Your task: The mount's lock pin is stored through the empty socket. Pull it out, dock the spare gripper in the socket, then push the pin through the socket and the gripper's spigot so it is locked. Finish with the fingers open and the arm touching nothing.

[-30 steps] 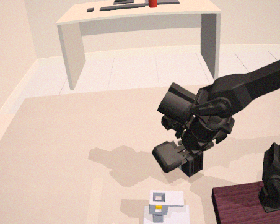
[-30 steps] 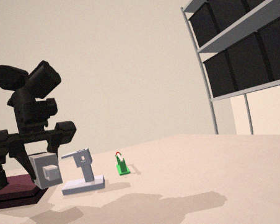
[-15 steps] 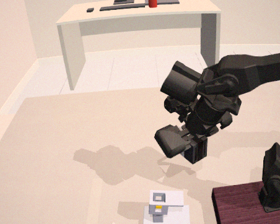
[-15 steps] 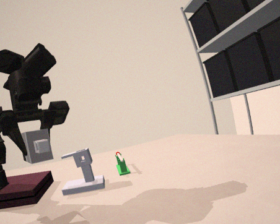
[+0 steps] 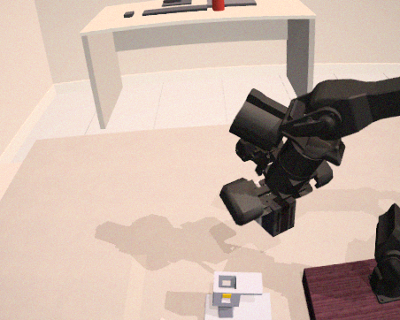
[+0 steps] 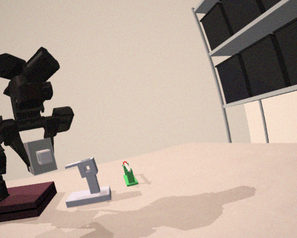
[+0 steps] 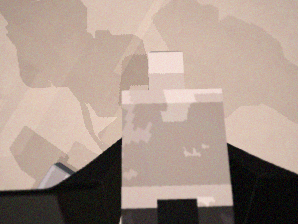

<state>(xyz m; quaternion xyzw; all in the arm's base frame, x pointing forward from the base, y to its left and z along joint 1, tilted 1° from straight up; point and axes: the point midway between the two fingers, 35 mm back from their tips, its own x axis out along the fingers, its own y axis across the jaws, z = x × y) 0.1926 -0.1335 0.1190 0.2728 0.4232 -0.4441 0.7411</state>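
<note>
Right now my gripper tip is 14 cm to the right of the grey mount, 7 cm short of it and 7 cm above it. Also, from my gripper tip: spare gripper (1 cm above); then green bracket (24 cm to the left, 19 cm ahead, 10 cm below).
</note>
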